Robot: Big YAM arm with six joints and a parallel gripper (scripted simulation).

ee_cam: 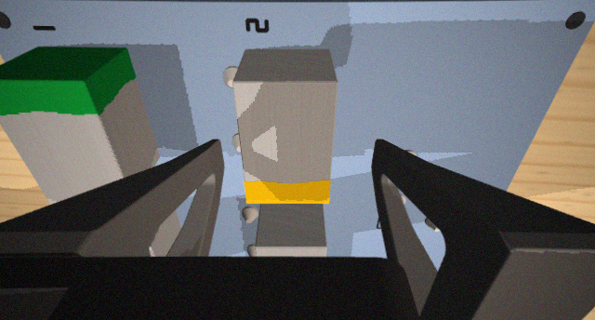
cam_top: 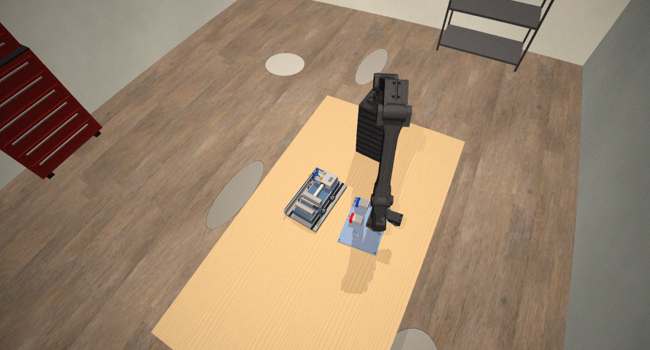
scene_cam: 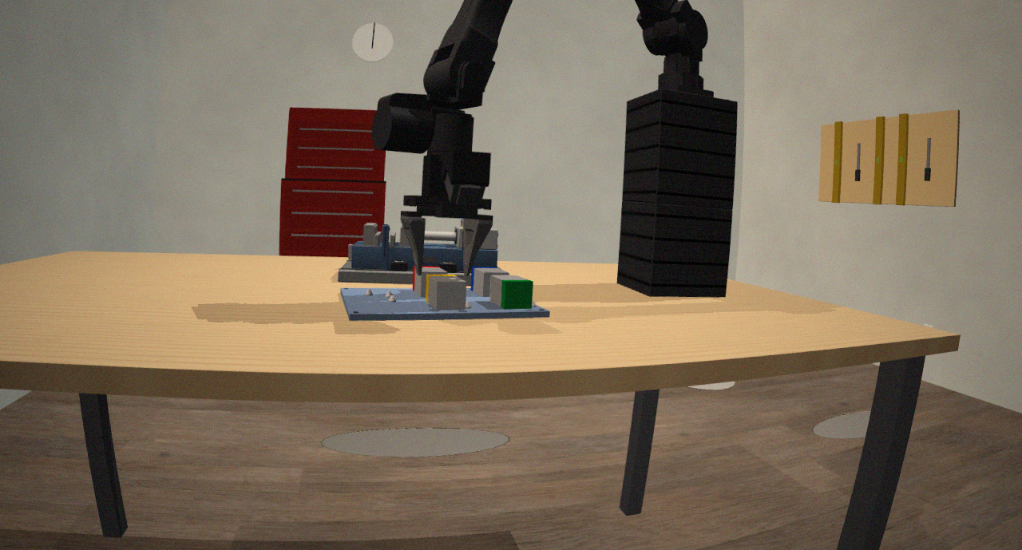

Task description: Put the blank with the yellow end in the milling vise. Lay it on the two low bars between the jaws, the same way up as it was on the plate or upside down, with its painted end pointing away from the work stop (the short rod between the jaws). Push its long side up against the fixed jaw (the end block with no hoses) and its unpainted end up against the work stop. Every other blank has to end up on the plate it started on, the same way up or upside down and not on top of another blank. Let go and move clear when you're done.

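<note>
The yellow-ended blank is 30 mm below my hand. Round my hand: red-ended blank 20 mm ahead, 90 mm to the right, 30 mm below; then blue plate 10 mm ahead, 50 mm to the right, 50 mm below; then green-ended blank 90 mm behind, 20 mm to the right, 30 mm below.
</note>
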